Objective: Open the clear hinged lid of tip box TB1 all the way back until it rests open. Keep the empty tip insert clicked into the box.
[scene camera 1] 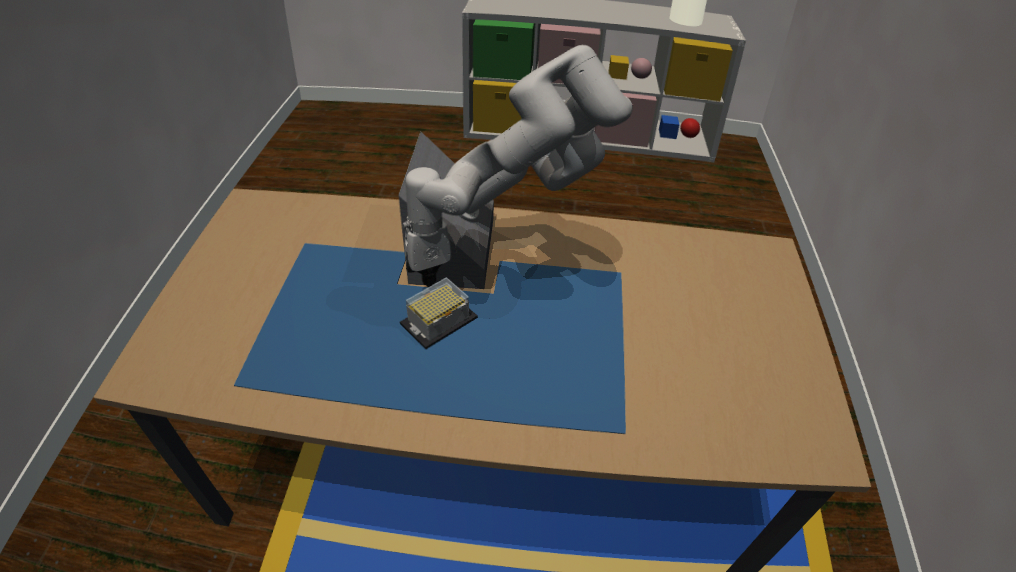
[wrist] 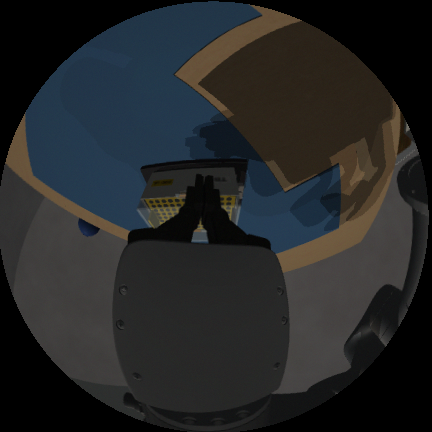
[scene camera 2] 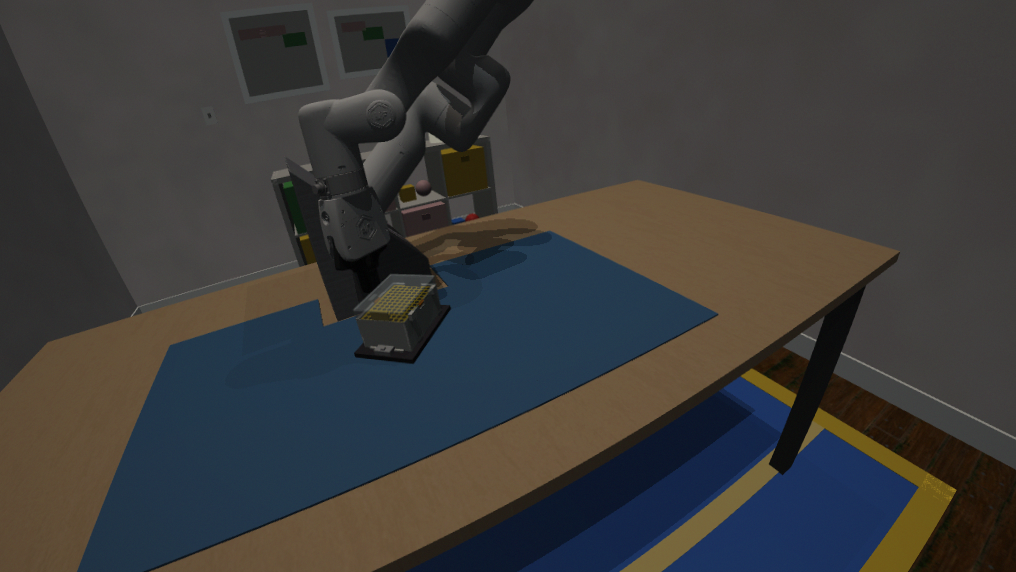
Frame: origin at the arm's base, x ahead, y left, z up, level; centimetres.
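Where they show: gripper, between the fingertips: (scene camera 1: 429, 284) (wrist: 202, 185) (scene camera 2: 372, 291).
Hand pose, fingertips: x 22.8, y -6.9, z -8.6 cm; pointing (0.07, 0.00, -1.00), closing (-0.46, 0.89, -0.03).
After its pixels a point has its place.
Tip box TB1 (scene camera 1: 444, 326) {x 32.8, y -3.0, z -12.3 cm} (scene camera 2: 385, 335) {x 32.7, y -9.0, z -11.5 cm} (wrist: 172, 189) {x 26.5, y -8.7, z -10.0 cm} stands upright on a black base (scene camera 1: 427, 344) {x 36.8, y -6.8, z -14.2 cm} (scene camera 2: 403, 358) {x 36.4, y -8.2, z -14.2 cm} (wrist: 195, 163) {x 24.3, y -7.3, z -14.1 cm}. The yellow tip insert (scene camera 1: 437, 304) {x 28.7, y -4.7, z -9.2 cm} (scene camera 2: 399, 301) {x 28.4, y -4.4, z -9.2 cm} (wrist: 167, 205) {x 28.8, y -8.2, z -9.2 cm} sits level in the box. The clear lid (scene camera 1: 458, 287) {x 25.4, y 0.2, z -7.2 cm} (scene camera 2: 412, 277) {x 26.0, y -0.5, z -7.2 cm} (wrist: 144, 212) {x 29.2, y -10.8, z -7.2 cm} lies over the insert; whether it is slightly raised is hard to tell. My gripper (scene camera 1: 432, 281) {x 22.8, y -6.9, z -8.6 cm} (scene camera 2: 370, 287) {x 22.8, y -6.9, z -8.6 cm} (wrist: 202, 185) {x 22.8, y -6.9, z -8.6 cm} is shut and empty, pointing down beside the box wall on the arm-base side. Its fingertips hide part of that wall in the wrist view; whether they touch it or the lid's rim I cannot tell.
The base stands on a blue mat (scene camera 1: 526, 369) {x 43.5, y 15.7, z -14.9 cm} (scene camera 2: 284, 426) {x 38.2, y -26.6, z -14.9 cm} (wrist: 100, 115) {x 24.4, y -23.0, z -14.9 cm} on the wooden table (scene camera 1: 710, 341) {x 35.6, y 61.4, z -15.3 cm} (scene camera 2: 710, 234) {x 41.9, y 67.6, z -15.3 cm}. A grey upright panel (scene camera 1: 465, 248) {x 15.4, y 1.7, z -3.4 cm} (scene camera 2: 305, 220) {x 15.7, y -13.1, z 4.5 cm} stands close behind the gripper. A shelf unit (scene camera 1: 719, 124) stands by the far wall.
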